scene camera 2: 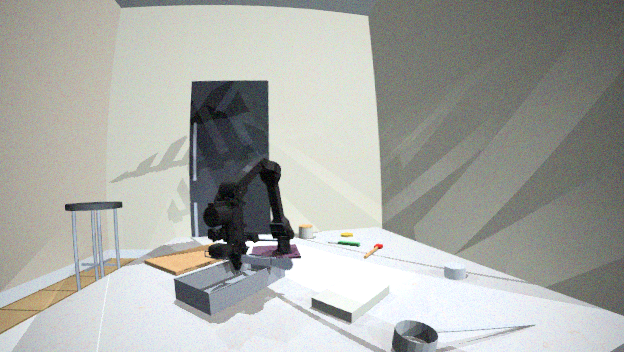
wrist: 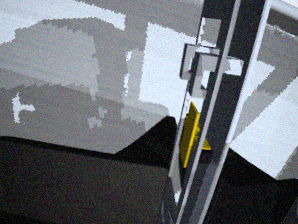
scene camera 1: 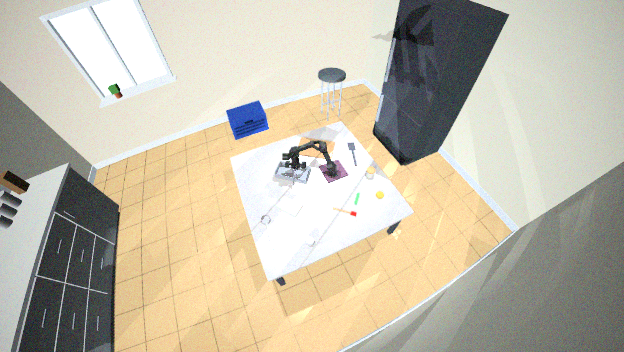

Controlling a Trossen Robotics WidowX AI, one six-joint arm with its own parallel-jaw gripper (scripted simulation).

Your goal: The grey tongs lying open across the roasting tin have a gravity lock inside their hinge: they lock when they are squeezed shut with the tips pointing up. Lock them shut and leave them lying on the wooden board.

Note:
In view: the gripper (scene camera 2: pixel 237 269), a white block (scene camera 2: pixel 349 300), a yellow piece (wrist: pixel 189 138), a wooden board (scene camera 2: pixel 180 262) and a grey roasting tin (scene camera 2: pixel 210 290).
The gripper shows as well in the wrist view (wrist: pixel 177 126). The grey roasting tin is seen too in the wrist view (wrist: pixel 97 82). The wrist view does not show the white block: it is out of frame.

